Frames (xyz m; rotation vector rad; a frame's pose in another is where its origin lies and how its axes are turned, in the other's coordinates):
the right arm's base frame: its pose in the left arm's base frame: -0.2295 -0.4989 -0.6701 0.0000 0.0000 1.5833
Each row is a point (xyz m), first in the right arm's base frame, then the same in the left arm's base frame.
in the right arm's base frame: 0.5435 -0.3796 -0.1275
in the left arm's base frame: 0.1433 0.0493 -0.7976
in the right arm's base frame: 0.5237 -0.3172 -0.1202
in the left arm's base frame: 0.0811 0.0287 -0.7903
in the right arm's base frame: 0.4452 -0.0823 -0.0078
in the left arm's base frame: -0.1528 -0.0527 -0.6779
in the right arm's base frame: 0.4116 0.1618 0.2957
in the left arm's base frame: -0.3964 -0.0894 -0.3744
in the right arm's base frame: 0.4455 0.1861 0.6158
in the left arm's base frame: -0.4212 -0.0558 -0.0543
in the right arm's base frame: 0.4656 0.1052 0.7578
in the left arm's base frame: -0.3405 -0.0347 0.0877
